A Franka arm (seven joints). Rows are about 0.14 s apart.
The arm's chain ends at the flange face. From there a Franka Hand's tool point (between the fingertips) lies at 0.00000 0.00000 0.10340 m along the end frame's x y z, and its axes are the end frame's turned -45 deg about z.
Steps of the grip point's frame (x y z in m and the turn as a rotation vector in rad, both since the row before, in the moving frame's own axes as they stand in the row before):
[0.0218, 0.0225, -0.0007, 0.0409, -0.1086, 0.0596]
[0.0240, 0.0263, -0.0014, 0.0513, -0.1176, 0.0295]
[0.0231, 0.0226, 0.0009, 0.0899, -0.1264, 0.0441]
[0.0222, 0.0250, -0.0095, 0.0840, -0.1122, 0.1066]
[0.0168, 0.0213, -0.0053, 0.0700, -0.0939, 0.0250]
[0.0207, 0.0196, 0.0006, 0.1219, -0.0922, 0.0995]
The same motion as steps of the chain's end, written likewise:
[0.0424, -0.0041, 0.0000, -0.0479, -0.1057, 0.0596]
[0.0480, -0.0030, -0.0006, -0.0469, -0.1194, 0.0295]
[0.0481, -0.0027, 0.0021, -0.0258, -0.1529, 0.0441]
[0.0478, 0.0007, -0.0085, -0.0199, -0.1387, 0.1066]
[0.0389, 0.0016, -0.0046, -0.0169, -0.1159, 0.0250]
[0.0440, 0.0022, 0.0018, 0.0210, -0.1514, 0.0995]

